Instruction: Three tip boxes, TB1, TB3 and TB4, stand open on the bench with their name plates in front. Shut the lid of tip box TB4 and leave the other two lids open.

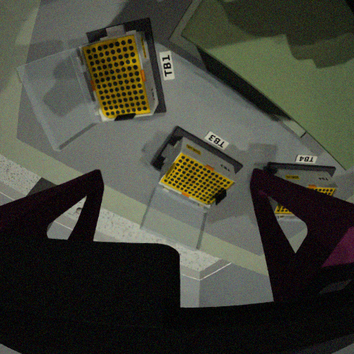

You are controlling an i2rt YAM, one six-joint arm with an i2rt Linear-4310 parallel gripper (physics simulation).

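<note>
Tip box TB4 point(307, 182) is at the right, partly hidden behind the right finger; its plate point(306, 159) lies in front of it, and its lid is hidden. Tip box TB3 point(197, 179) is near the middle, its clear lid point(175, 217) swung open away from its plate point(217, 140). Tip box TB1 point(117, 77) is at the upper left, its clear lid point(60, 97) open to the left and its plate point(167, 65) at its right. My gripper point(176, 177) is open and empty, its fingers wide apart, above the bench; TB3 shows between the fingertips.
A large green block-like object point(280, 65) with a dark side fills the upper right, beyond the name plates. A pale bench edge point(135, 200) runs diagonally behind the boxes, with a speckled strip point(120, 225) past it.
</note>
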